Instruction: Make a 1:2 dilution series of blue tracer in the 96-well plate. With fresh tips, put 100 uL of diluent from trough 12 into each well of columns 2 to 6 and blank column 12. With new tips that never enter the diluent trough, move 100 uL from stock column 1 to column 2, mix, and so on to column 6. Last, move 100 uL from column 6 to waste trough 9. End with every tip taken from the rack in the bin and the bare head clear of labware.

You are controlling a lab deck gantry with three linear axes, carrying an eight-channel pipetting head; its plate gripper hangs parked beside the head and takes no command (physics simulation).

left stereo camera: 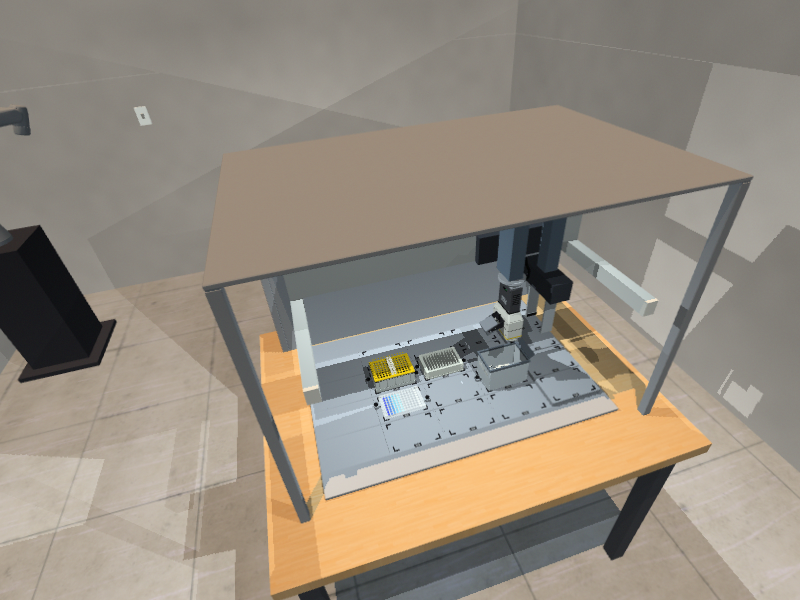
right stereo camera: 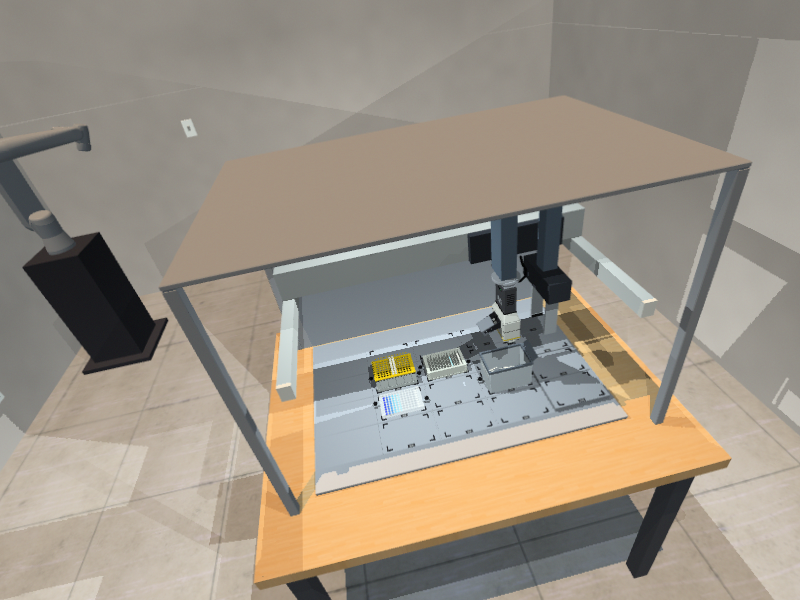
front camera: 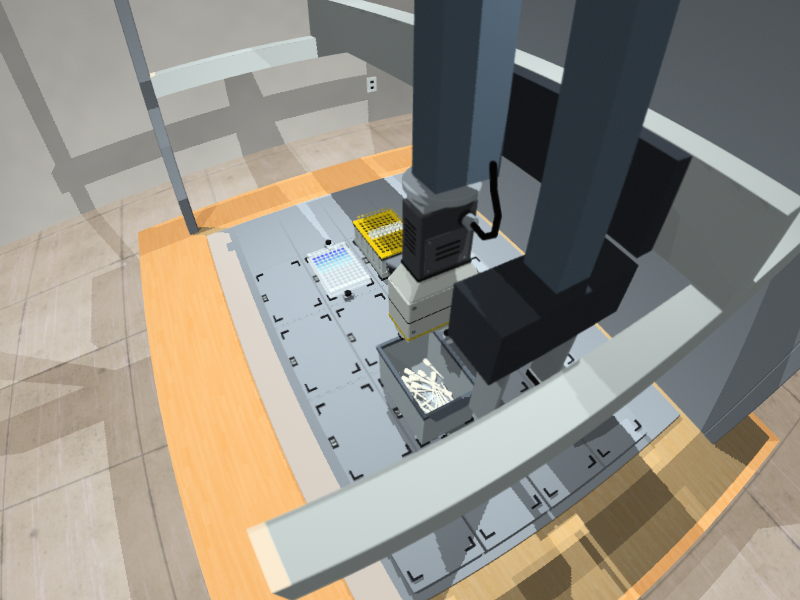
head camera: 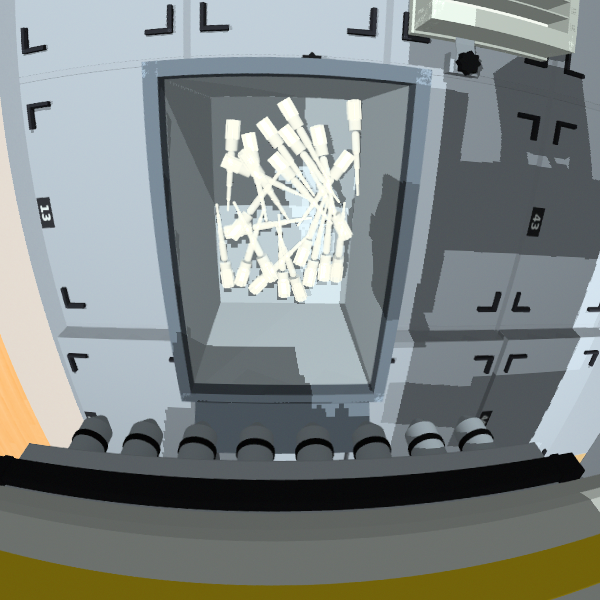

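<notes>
The pipetting head [front camera: 423,293] [left stereo camera: 510,324] [right stereo camera: 509,324] hangs above the far edge of the grey bin [front camera: 423,423] [head camera: 166,223] [left stereo camera: 507,376] [right stereo camera: 510,377]. Its eight nozzles [head camera: 254,442] are bare. Many used tips [front camera: 425,384] [head camera: 319,207] lie inside the bin. The parked plate gripper [front camera: 522,381] [left stereo camera: 540,316] [right stereo camera: 544,314] has its paddles apart and holds nothing. The 96-well plate [front camera: 339,268] [left stereo camera: 401,401] [right stereo camera: 401,401] shows columns fading from dark blue to pale. The yellow tip rack [front camera: 381,242] [left stereo camera: 381,369] [right stereo camera: 382,370] holds white tips in its middle.
The trough block [head camera: 475,19] [left stereo camera: 441,362] [right stereo camera: 444,363] sits between tip rack and bin; the head hides it in the front view. Clamp knobs stand by the plate. Frame posts [left stereo camera: 258,400] [right stereo camera: 232,400] and side rails [left stereo camera: 610,277] [right stereo camera: 613,277] surround the deck.
</notes>
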